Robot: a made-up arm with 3 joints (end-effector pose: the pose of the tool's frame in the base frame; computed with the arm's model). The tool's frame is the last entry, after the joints. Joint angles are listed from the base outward.
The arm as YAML. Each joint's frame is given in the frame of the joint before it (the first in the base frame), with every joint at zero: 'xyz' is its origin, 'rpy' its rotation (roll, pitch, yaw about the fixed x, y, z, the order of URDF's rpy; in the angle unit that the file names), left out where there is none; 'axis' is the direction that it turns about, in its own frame. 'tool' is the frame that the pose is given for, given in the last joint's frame.
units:
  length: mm
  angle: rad
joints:
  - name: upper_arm
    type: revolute
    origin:
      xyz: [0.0, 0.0, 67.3]
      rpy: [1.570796, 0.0, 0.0]
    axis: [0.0, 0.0, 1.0]
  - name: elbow
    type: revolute
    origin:
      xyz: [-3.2, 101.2, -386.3]
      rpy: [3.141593, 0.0, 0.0]
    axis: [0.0, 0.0, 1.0]
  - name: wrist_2
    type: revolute
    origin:
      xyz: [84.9, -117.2, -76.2]
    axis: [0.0, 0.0, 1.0]
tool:
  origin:
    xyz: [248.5, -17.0, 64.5]
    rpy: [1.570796, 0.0, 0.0]
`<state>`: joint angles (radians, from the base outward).
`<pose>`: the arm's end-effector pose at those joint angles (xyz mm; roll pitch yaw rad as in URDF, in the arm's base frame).
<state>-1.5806 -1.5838 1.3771</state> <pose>251.0 374.6 -53.4 0.0000 1.3739 0.0000</pose>
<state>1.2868 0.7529 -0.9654</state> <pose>-83.8 374.6 485.8 0.0000 -1.4993 0.0000</pose>
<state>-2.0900 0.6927 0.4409</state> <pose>-197.9 374.6 -116.3 -3.1416 -0.0820 3.1416</pose>
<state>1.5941 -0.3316 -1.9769</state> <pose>-408.7 374.6 -83.1 -3.1416 0.7610 -3.1416</pose>
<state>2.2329 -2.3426 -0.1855</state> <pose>55.7 374.6 -344.9 0.0000 1.5222 0.0000</pose>
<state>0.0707 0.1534 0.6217</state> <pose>284.3 374.6 129.8 0.0000 0.7044 0.0000</pose>
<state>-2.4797 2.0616 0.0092</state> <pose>-122.1 374.6 295.7 -3.1416 -1.4089 3.1416</pose>
